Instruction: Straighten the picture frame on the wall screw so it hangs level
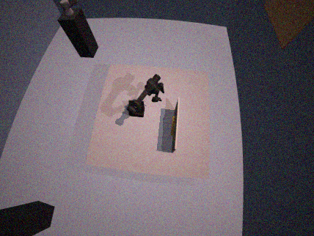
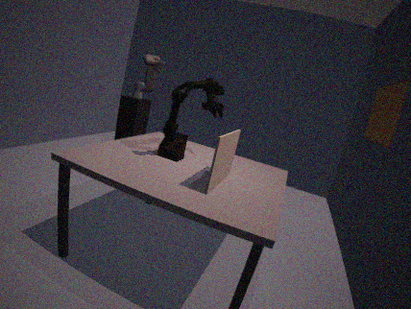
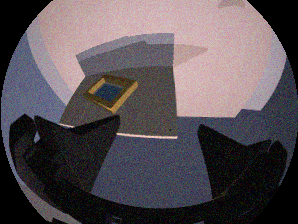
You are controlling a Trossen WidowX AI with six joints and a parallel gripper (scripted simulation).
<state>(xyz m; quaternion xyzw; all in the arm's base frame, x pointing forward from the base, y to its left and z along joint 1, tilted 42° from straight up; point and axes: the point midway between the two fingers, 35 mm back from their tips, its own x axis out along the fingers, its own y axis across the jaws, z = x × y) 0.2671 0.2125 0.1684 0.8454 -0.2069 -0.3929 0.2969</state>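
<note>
Now: the picture frame 190 mm to the right of my gripper tip, 190 mm below it and 140 mm ahead of it. Round my gripper tip: upright wall panel 200 mm to the right, 200 mm below, 150 mm ahead.
</note>
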